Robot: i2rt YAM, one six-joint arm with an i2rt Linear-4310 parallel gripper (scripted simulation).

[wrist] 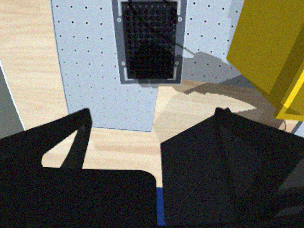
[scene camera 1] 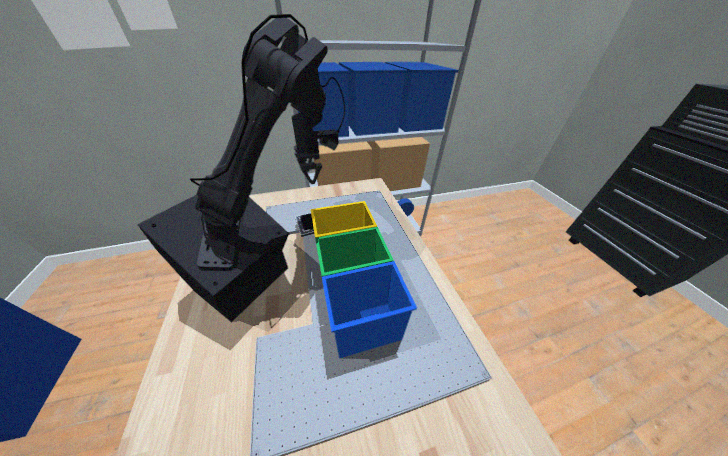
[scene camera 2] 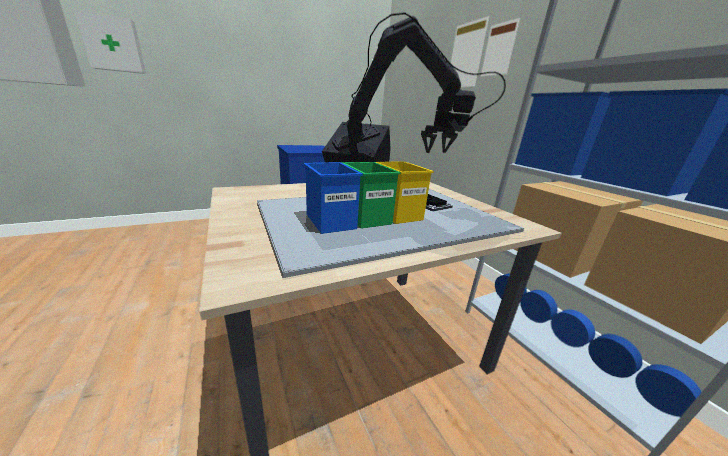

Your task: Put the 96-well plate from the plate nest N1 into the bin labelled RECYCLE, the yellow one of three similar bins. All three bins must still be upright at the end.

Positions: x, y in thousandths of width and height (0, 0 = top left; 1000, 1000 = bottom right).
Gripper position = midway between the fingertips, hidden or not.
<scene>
I see my gripper (wrist: 502, 502), a yellow recycle bin (scene camera 1: 455, 484), a black 96-well plate (wrist: 475, 296), a green returns bin (scene camera 1: 479, 552) and a blue general bin (scene camera 1: 486, 648).
The wrist view misses the green returns bin: it is out of frame. The wrist view misses the blue general bin: it is out of frame.
</scene>
